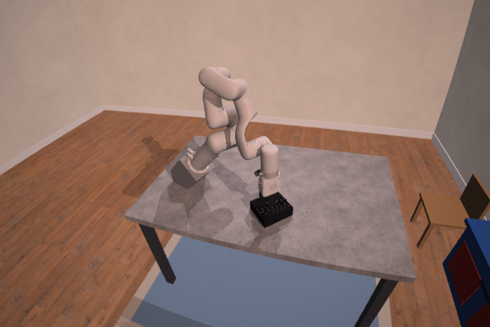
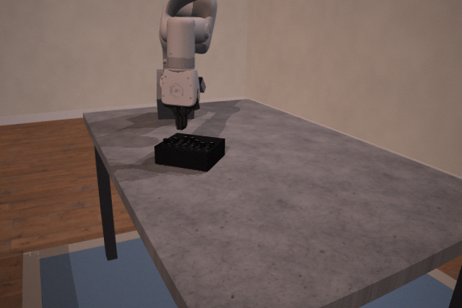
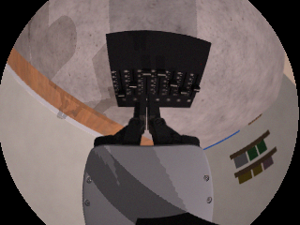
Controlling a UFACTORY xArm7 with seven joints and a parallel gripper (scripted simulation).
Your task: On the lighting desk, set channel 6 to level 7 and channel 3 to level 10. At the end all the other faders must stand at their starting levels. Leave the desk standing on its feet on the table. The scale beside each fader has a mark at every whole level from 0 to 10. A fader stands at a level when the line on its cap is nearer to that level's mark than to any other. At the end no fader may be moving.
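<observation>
My hand is 5 cm short of the fader cap, 4 cm to the right of it and 5 cm above it.
</observation>
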